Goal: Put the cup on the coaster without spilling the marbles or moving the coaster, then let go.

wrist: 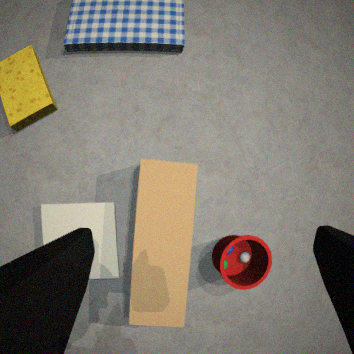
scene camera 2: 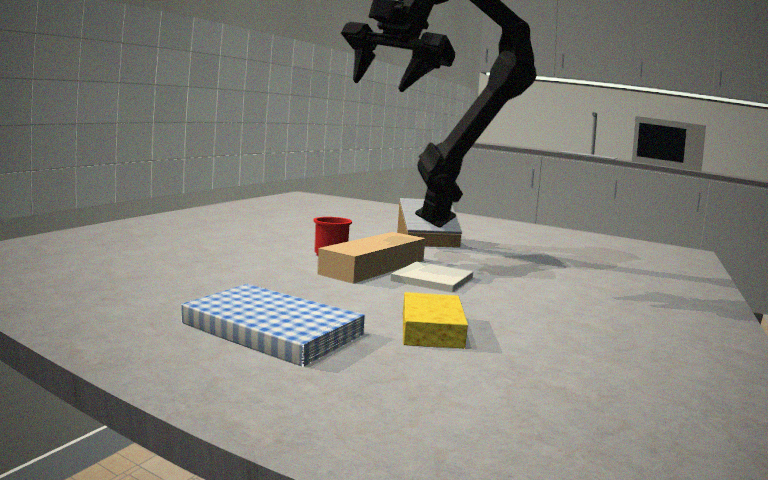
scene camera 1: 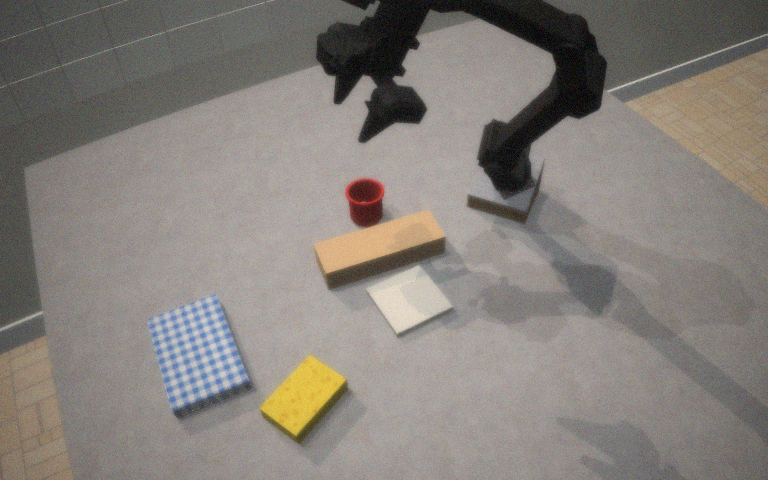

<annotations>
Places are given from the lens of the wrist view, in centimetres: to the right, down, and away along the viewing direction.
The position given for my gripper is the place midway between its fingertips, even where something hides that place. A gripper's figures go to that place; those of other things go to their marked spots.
my gripper (wrist: 207, 241): 1, 2, 10
red cup (wrist: 243, 275): 9, 14, 37
long wooden block (wrist: 166, 189): -1, 2, 36
square coaster (wrist: 58, 219): -16, 6, 36
The marked spots on the red cup and the long wooden block are 16 cm apart.
</annotations>
